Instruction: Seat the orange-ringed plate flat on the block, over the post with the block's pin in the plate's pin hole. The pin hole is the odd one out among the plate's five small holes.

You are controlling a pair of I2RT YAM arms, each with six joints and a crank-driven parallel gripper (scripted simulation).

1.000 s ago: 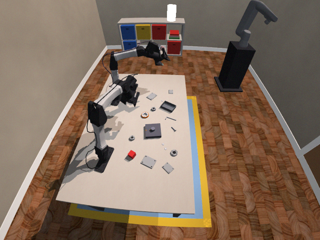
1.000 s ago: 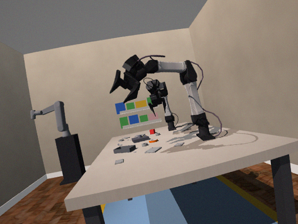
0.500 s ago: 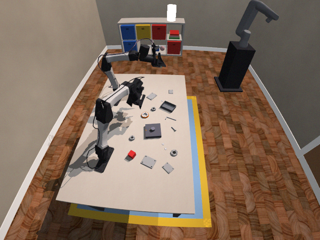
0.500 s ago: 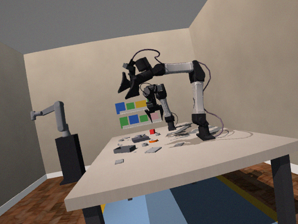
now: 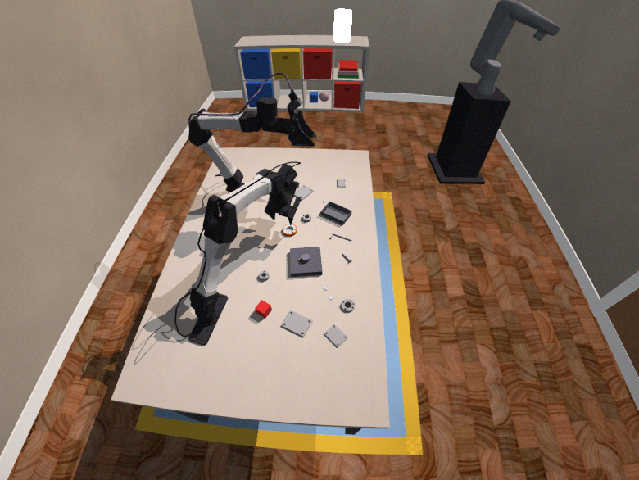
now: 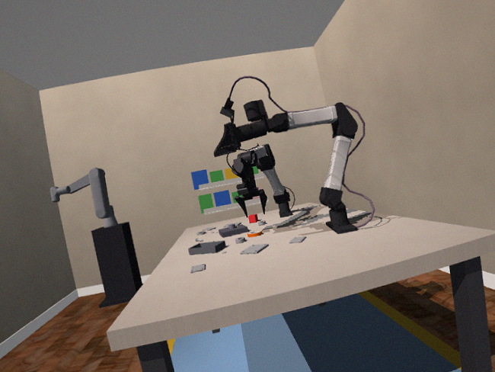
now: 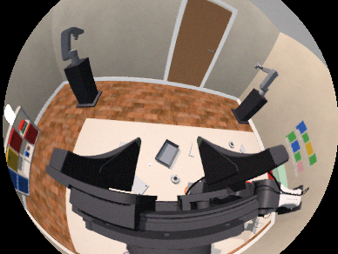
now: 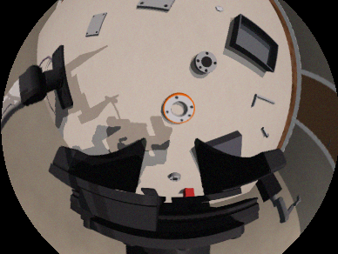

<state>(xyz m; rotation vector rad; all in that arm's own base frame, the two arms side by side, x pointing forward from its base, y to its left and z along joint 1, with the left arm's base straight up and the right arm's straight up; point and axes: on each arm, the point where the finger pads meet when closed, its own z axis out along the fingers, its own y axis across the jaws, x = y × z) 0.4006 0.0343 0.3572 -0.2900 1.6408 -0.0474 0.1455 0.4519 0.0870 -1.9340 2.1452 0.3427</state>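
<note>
My right hand is 7 cm short of the dark block, 16 cm to the left of it and 7 cm above it. Also, from my right hand: hex key 23 cm ahead, 2 cm to the right, 8 cm below; then dark tray 23 cm ahead, 11 cm to the left, 8 cm below; then bolt 27 cm ahead, 15 cm to the right, 8 cm below.
</note>
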